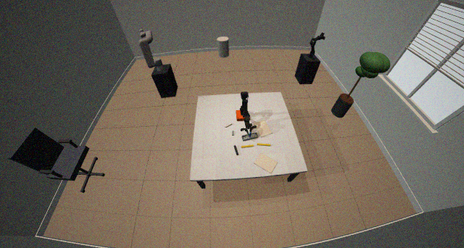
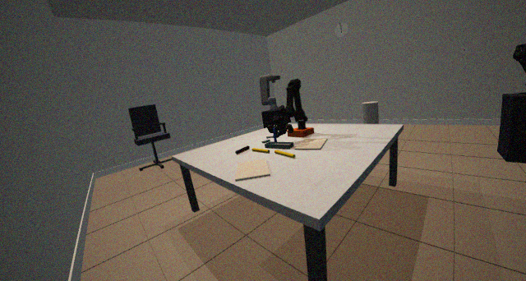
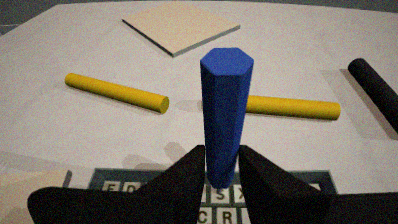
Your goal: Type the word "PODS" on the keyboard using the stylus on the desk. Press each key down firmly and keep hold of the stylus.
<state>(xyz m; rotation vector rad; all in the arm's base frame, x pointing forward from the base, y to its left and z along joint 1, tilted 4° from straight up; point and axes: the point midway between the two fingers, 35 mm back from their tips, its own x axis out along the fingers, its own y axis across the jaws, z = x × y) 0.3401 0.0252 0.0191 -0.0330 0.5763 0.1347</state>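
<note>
My gripper tip is now 20 mm above the blue stylus. Round my gripper tip: tan pad (340 mm ahead, 130 mm to the left, 70 mm below); black rod (140 mm ahead, 180 mm to the right, 60 mm below).
</note>
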